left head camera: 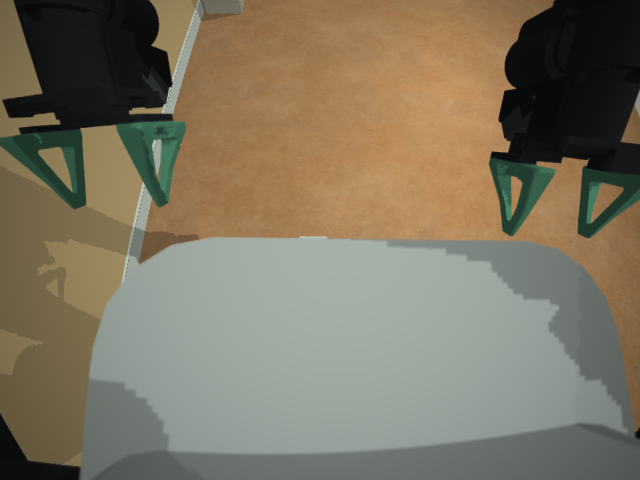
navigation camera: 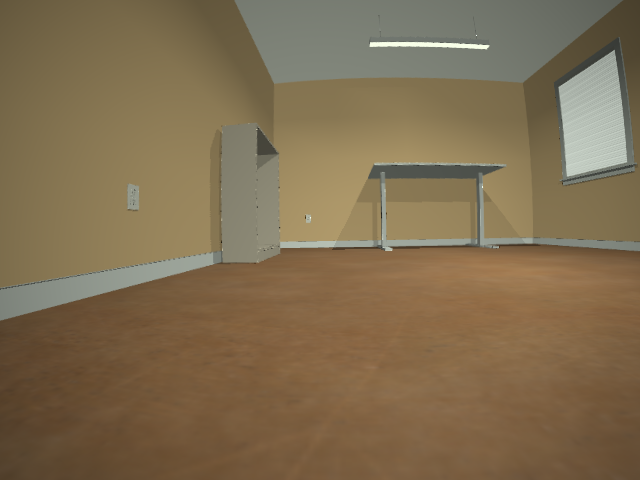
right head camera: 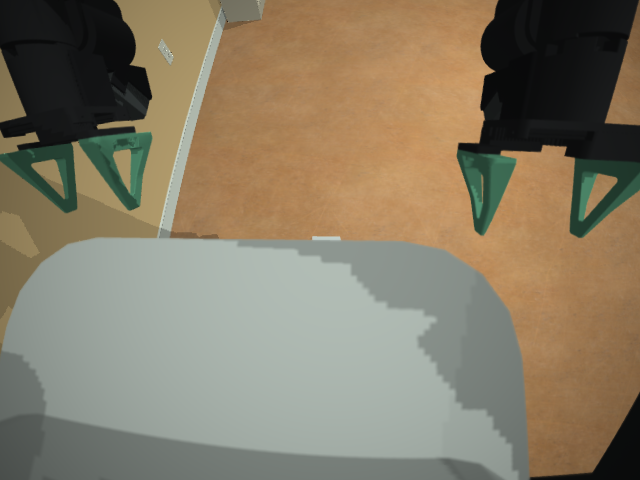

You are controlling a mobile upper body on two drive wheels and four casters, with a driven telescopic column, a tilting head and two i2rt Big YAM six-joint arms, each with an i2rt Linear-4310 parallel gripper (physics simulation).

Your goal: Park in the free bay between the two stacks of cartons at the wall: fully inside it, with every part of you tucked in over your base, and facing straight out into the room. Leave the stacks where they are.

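Places are measured from the left arm's base along level axes (x left, y ahead, z down), in centimetres.
Pixels of known places: left gripper, between the fingertips: [left head camera: 119, 206] [right head camera: 101, 210]; right gripper, between the fingertips: [left head camera: 547, 235] [right head camera: 528, 234].
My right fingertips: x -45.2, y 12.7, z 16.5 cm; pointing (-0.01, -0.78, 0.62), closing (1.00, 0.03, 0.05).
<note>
Behind a point stands the place of what it marks.
My left gripper [left head camera: 120, 205] {x -0.8, y 15.1, z 16.5 cm} [right head camera: 102, 209] {x -0.8, y 15.1, z 16.5 cm} is open and empty. In the left head camera it hangs at the upper left, in front of the wall and its baseboard. My right gripper [left head camera: 549, 235] {x -45.2, y 12.7, z 16.5 cm} [right head camera: 530, 235] {x -45.2, y 12.7, z 16.5 cm} is open and empty at the upper right, over brown floor. My pale grey body [left head camera: 330, 341] {x -20.3, y 4.8, z 4.0 cm} [right head camera: 258, 341] {x -23.9, y 4.7, z 4.0 cm} fills the lower part of both head views and hides most of the base. Both grippers appear beyond its upper edge, out to either side. The carton stacks and the bay between them do not show in these views.
A beige wall [navigation camera: 129, 129] {x 68.6, y 132.9, z 54.7 cm} with a white baseboard [navigation camera: 103, 286] {x 67.7, y 116.8, z 122.8 cm} runs along the left. A grey shelf unit [navigation camera: 238, 193] {x 47.6, y 221.2, z 73.6 cm} [left head camera: 222, 5] {x 47.5, y 221.2, z 119.3 cm} [right head camera: 241, 9] {x 47.4, y 221.3, z 116.4 cm} stands against it farther off. A table [navigation camera: 436, 170] {x -147.2, y 336.0, z 33.0 cm} stands at the far wall. A window [navigation camera: 594, 116] {x -312.7, y 272.3, z -18.5 cm} is in the right wall.
</note>
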